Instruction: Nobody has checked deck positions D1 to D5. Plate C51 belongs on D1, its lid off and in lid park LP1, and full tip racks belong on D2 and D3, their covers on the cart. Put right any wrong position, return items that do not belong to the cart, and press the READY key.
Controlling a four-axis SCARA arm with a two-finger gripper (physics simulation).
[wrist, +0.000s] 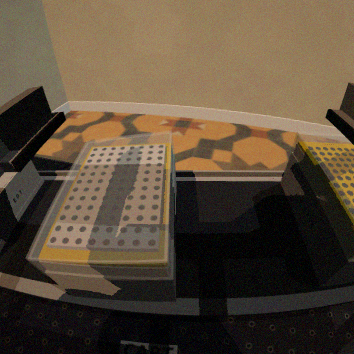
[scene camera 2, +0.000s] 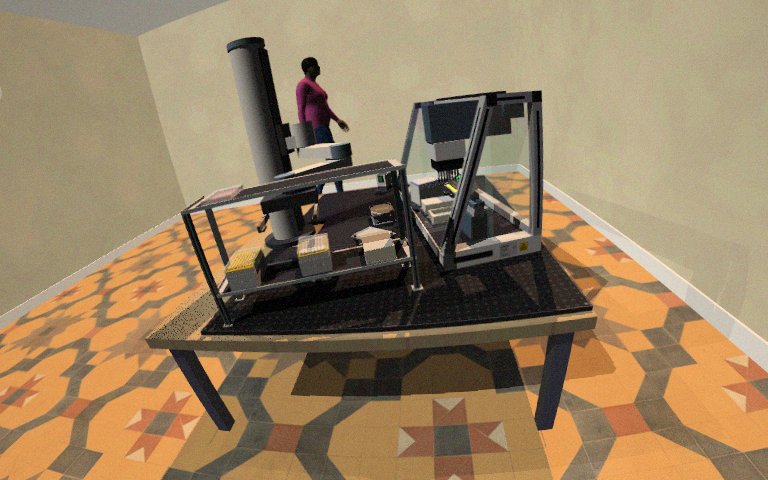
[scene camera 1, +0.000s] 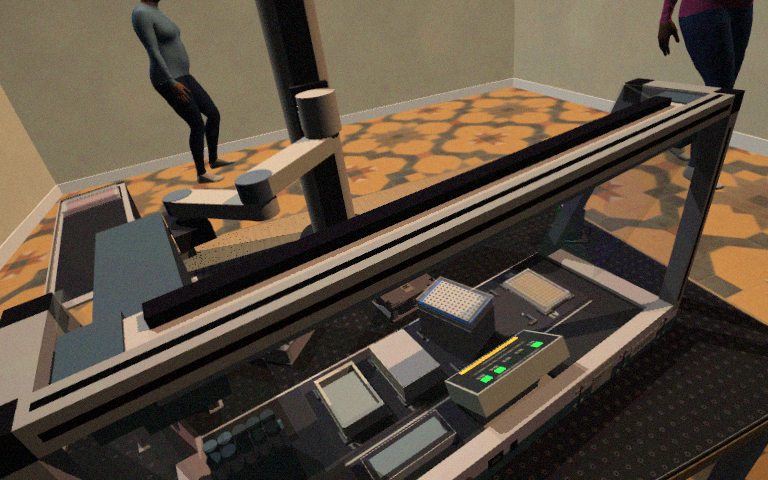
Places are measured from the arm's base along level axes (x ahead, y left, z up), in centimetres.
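Pixels of known places: gripper, fingertip midpoint: (wrist: 196,91) (scene camera 2: 286,223); arm's base, link origin: (scene camera 2: 290,237).
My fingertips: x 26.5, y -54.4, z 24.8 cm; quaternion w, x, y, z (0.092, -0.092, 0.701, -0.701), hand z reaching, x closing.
Note:
For each thing: its middle in the pictures, then the offset to it from my fingertips. "pt": a spot on its surface instead.
- yellow-topped tip rack, body centre: (scene camera 2: 244,261) dz -7.7, dx -14.0, dy -5.4 cm
- white box, body centre: (scene camera 2: 377,246) dz -11.4, dx +23.9, dy +4.0 cm
- white block, body centre: (scene camera 1: 404,363) (scene camera 2: 437,204) dz -16.3, dx +43.7, dy +52.0 cm
- pale open tray, body centre: (scene camera 1: 349,397) (scene camera 2: 446,214) dz -16.8, dx +46.3, dy +39.9 cm
- deck's frame, surface spot: (scene camera 1: 396,226) pt dz +26.2, dx +63.7, dy +47.9 cm
- pinkish flat item, body centre: (scene camera 2: 222,193) (scene camera 1: 90,198) dz +12.7, dx -14.0, dy -5.4 cm
My gripper (wrist: 196,91) is open and empty, its fingers wide apart at both sides of the wrist view. Before it on the cart's lower shelf stands a tip rack (wrist: 112,200) (scene camera 2: 314,254) with a grey-white top, yellow rim and clear cover. A yellow-topped tip rack (wrist: 336,175) (scene camera 2: 244,268) stands to its right in the wrist view. A white box (scene camera 2: 378,250) is at the shelf's other end. On the deck stand a blue-rimmed rack (scene camera 1: 455,301), a tan-topped plate (scene camera 1: 538,287), a white block (scene camera 1: 403,362) and a pale open tray (scene camera 1: 350,396). Position labels are unreadable; the READY key cannot be identified.
A panel (scene camera 1: 506,370) with green lights and a yellow bar stands at the deck's front, near a long pale trough (scene camera 1: 410,447). The deck's frame (scene camera 1: 396,226) and the cart's posts (scene camera 2: 408,237) are obstacles. A pinkish flat item (scene camera 2: 222,194) lies on the cart's top. Two people stand behind.

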